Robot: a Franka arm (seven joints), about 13 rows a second.
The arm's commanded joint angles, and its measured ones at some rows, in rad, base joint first. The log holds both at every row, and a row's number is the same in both.
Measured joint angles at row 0:
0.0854, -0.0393, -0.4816, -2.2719, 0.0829, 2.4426, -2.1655
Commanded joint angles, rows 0 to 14:
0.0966, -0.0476, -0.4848, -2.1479, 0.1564, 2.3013, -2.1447
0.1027, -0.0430, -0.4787, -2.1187, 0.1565, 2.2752, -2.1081
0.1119, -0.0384, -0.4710, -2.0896, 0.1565, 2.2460, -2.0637
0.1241, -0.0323, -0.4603, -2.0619, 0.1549, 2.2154, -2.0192
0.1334, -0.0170, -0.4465, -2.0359, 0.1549, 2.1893, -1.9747
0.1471, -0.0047, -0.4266, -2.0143, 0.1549, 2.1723, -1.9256
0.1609, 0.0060, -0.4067, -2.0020, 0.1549, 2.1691, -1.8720
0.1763, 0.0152, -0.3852, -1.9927, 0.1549, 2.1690, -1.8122
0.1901, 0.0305, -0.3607, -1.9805, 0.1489, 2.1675, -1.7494
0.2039, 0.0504, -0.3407, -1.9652, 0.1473, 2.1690, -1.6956
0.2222, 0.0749, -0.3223, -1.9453, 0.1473, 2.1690, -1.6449
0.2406, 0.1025, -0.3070, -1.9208, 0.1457, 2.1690, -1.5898
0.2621, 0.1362, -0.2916, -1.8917, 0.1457, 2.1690, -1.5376
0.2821, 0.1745, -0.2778, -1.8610, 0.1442, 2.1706, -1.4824
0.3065, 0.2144, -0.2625, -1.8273, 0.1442, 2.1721, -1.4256
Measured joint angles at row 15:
0.2604, 0.0934, -0.2874, -1.9535, 0.1364, 2.1988, -1.5553
